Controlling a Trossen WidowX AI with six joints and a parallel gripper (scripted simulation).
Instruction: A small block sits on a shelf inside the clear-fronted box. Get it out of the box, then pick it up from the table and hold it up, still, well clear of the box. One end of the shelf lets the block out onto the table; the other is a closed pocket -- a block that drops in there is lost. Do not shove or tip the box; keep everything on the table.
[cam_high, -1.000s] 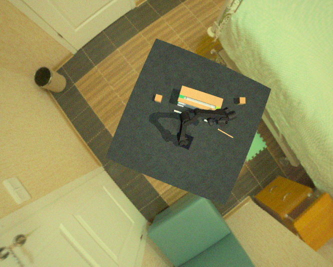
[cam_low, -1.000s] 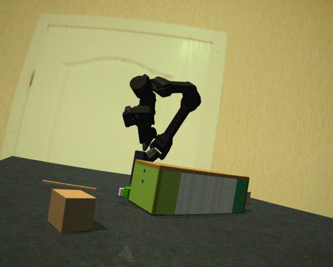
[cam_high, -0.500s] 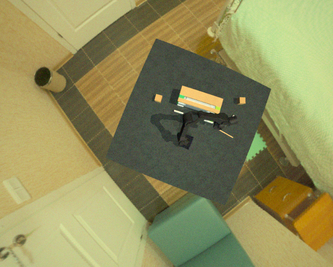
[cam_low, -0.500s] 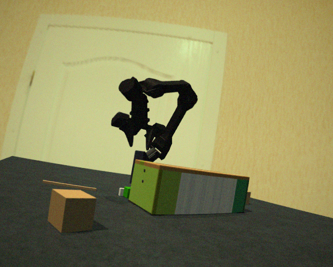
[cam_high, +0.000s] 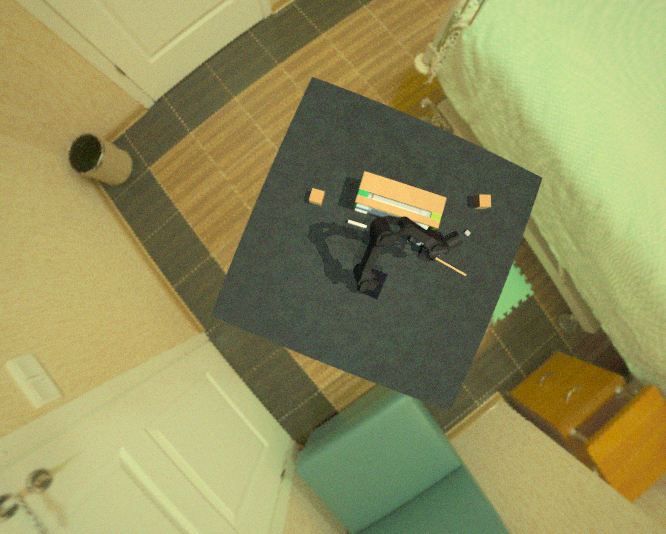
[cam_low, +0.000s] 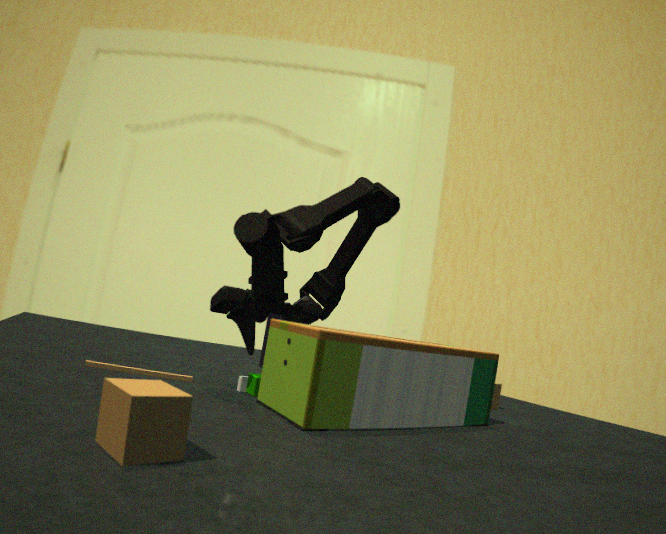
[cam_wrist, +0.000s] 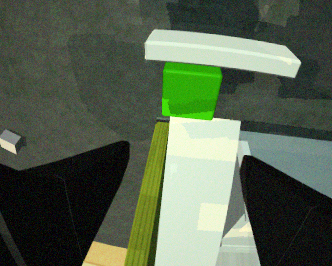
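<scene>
My gripper tip is 5 cm above the green block and 1 cm past it. Round my gripper tip: box (17 cm to the left, 7 cm ahead); then thin wooden stick (18 cm to the right, 10 cm behind, 6 cm below).
</scene>
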